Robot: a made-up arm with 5 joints. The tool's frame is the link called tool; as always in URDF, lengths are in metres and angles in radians. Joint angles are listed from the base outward. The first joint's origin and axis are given. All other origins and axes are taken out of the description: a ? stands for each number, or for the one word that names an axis. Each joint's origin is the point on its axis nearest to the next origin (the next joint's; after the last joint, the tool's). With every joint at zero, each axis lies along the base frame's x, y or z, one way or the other. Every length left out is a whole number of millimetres.
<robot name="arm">
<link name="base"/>
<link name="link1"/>
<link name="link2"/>
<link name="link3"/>
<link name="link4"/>
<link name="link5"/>
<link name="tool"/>
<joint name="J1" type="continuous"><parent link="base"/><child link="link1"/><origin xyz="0.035 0 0.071" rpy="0 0 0"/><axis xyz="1 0 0"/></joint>
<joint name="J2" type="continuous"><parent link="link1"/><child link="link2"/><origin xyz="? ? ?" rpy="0 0 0"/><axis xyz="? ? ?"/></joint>
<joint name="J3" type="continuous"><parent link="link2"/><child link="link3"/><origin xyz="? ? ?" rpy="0 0 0"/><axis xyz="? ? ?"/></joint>
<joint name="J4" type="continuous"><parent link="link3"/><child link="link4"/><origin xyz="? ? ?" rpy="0 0 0"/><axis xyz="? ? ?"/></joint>
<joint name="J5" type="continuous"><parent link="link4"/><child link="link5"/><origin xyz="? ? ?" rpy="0 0 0"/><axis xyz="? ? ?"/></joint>
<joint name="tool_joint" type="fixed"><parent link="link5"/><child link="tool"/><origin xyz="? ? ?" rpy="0 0 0"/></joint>
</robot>
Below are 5 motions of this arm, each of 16 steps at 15 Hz.
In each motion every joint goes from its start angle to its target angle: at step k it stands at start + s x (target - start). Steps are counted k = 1, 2, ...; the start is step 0. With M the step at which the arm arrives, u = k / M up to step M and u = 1 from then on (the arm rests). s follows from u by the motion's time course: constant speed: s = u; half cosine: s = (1 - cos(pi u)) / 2; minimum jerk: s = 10 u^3 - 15 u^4 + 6 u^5.
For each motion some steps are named. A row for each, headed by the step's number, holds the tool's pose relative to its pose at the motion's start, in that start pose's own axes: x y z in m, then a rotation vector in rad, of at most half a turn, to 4 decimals.
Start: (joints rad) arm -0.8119 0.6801 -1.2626 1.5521 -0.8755
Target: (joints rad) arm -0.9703 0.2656 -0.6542 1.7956 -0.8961
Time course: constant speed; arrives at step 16
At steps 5, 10, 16:
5: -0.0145 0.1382 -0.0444 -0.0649 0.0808 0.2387
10: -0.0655 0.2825 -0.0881 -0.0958 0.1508 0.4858
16: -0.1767 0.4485 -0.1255 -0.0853 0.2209 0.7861

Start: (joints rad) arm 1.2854 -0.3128 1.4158 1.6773 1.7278
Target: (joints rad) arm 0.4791 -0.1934 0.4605 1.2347 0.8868
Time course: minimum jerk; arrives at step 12
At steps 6, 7, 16:
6: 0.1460 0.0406 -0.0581 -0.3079 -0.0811 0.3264
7: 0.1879 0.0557 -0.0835 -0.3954 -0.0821 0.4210
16: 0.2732 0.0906 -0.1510 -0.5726 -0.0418 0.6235

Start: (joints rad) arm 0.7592 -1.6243 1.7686 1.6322 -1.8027
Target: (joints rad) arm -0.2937 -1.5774 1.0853 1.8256 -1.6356
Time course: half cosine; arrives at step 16
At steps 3, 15, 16:
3: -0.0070 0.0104 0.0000 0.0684 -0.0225 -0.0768
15: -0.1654 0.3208 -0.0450 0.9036 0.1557 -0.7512
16: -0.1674 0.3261 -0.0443 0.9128 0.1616 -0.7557

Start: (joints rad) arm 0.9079 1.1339 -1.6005 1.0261 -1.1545
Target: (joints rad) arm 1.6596 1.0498 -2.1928 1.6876 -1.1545
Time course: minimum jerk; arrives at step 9
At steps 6, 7, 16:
6: -0.4840 -0.1574 0.7823 -0.8322 -0.6817 -0.6992
7: -0.6134 -0.0977 0.8631 -0.9636 -0.7858 -0.8342
16: -0.6880 -0.0542 0.8979 -1.0364 -0.8437 -0.9144

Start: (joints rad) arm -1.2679 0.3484 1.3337 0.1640 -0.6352
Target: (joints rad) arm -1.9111 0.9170 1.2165 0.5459 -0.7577
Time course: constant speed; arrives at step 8
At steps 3, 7, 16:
3: -0.0597 -0.1975 0.1822 -0.3496 -0.1080 -0.0873
7: -0.1603 -0.2662 0.5271 -0.8573 -0.2884 -0.1355
16: -0.1890 -0.2439 0.6153 -0.9892 -0.3395 -0.1361

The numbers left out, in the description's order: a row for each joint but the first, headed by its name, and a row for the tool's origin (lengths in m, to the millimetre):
J2: xyz 0 -0.131 -0.148, axis 0 -1 0
J3: xyz 0.266 0 0.005, axis -1 0 0
J4: xyz 0 0.144 -0.077, axis 0 -1 0
J5: xyz 0.376 0 -0.151, axis 0 0 -1
tool: xyz 0.369 -0.05 0

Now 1 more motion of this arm.
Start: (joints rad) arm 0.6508 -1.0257 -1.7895 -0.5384 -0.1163
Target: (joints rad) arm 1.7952 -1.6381 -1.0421 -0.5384 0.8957
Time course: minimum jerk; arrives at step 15
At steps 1, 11, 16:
1: 0.0002 -0.0034 -0.0023 0.0010 0.0021 -0.0048
11: -0.7212 -0.6084 -0.7522 -0.4277 1.0156 -1.2908
16: -0.8679 -0.6136 -0.7608 -0.6305 1.1533 -1.3770

